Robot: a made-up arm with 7 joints.
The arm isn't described. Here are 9 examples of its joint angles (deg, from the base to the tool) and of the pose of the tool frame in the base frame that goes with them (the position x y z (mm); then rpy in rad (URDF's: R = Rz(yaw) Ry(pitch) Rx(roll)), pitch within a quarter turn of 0, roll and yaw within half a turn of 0).
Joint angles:
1: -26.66 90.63 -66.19 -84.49 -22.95 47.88 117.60
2: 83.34 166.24 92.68 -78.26 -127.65 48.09 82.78
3: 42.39 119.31 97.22 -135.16 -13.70 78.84 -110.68
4: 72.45 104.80 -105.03 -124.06 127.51 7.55 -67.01
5: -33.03 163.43 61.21 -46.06 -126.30 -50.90 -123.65
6: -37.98 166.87 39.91 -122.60 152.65 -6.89 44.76
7: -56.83 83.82 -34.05 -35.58 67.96 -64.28 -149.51
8: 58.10 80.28 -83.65 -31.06 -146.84 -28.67 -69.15
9: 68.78 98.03 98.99 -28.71 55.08 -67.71 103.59
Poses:
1: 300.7 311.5 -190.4 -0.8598 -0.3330 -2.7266
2: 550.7 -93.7 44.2 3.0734 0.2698 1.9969
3: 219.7 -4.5 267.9 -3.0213 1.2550 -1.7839
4: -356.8 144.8 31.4 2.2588 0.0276 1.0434
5: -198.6 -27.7 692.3 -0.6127 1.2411 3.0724
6: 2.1 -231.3 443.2 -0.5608 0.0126 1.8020
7: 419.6 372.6 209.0 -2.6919 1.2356 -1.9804
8: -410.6 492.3 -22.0 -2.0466 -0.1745 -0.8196
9: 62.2 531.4 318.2 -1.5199 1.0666 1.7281
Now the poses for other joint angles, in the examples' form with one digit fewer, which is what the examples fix.
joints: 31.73 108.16 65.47 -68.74 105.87 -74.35 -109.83
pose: 234 330 380 -0.566 1.254 -1.107
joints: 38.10 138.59 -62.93 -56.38 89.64 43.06 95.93
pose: 103 566 166 -0.823 -0.120 -1.226
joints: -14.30 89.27 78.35 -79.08 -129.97 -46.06 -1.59
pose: 104 411 383 3.025 0.626 -1.967
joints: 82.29 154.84 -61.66 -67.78 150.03 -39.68 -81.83
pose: 192 546 68 2.711 -0.149 -1.671
